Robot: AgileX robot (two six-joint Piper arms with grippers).
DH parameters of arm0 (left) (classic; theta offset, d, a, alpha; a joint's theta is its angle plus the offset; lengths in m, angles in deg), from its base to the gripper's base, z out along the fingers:
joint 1: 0 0.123 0 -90
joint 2: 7.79 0 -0.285 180
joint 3: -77.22 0 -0.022 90
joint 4: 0 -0.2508 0 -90
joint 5: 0 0 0.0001 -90
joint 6: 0 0.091 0 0
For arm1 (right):
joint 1: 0 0.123 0 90
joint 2: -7.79 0 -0.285 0
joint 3: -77.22 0 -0.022 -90
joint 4: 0 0.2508 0 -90
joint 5: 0 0 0.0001 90
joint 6: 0 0.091 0 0
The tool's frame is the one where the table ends.
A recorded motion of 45 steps. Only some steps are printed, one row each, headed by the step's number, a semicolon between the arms.
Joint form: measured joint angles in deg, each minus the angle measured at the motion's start. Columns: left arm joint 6, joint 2, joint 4, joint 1, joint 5, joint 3; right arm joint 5, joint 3, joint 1, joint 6, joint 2, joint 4.
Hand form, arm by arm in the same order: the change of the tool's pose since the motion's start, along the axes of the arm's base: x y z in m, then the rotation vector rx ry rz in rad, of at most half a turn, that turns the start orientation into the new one. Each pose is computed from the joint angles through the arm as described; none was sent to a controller.
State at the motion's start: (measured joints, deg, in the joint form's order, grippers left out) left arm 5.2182 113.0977 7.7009 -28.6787 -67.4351 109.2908; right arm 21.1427 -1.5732 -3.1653 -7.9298 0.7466 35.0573
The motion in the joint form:
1: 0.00 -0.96 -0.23 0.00 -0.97 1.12; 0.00 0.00 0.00 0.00 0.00 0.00
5: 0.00 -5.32 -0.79 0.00 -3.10 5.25; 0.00 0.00 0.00 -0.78 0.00 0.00
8: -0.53 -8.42 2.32 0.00 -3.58 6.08; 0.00 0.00 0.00 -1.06 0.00 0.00
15: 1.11 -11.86 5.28 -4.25 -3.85 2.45; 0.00 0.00 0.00 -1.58 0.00 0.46
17: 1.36 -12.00 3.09 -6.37 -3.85 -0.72; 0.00 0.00 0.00 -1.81 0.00 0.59
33: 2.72 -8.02 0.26 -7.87 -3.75 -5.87; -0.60 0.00 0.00 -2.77 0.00 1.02
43: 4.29 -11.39 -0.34 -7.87 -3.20 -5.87; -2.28 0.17 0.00 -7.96 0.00 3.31
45: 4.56 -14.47 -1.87 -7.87 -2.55 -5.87; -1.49 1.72 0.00 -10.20 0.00 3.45
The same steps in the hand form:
1: -0.0031 0.0020 0.0122 -0.0058 -0.0191 -0.0021; 0.0000 0.0000 0.0000 0.0000 0.0000 0.0000
5: -0.0190 0.0114 0.0633 -0.0501 -0.1217 -0.0053; 0.0000 0.0000 0.0000 -0.0131 -0.0021 0.0031
8: -0.0346 0.0147 0.0895 -0.1290 -0.1459 -0.0075; 0.0000 0.0000 0.0000 -0.0178 -0.0029 0.0042
15: -0.0668 -0.0046 0.0953 -0.1645 -0.1194 -0.1159; 0.0000 0.0002 0.0002 -0.0185 -0.0047 0.0068
17: -0.0735 -0.0132 0.0797 -0.1060 -0.0921 -0.1489; 0.0000 0.0003 0.0002 -0.0201 -0.0055 0.0079
33: -0.0652 -0.0265 0.0265 0.0235 0.0102 -0.1897; 0.0003 -0.0001 0.0011 -0.0289 -0.0170 0.0059
43: -0.0747 -0.0183 0.0495 0.0049 -0.0627 -0.2115; 0.0009 -0.0006 0.0049 -0.0770 -0.0590 0.0089
45: -0.0833 -0.0090 0.0699 -0.0038 -0.1338 -0.2098; -0.0002 0.0002 0.0130 -0.1140 -0.0817 0.0247

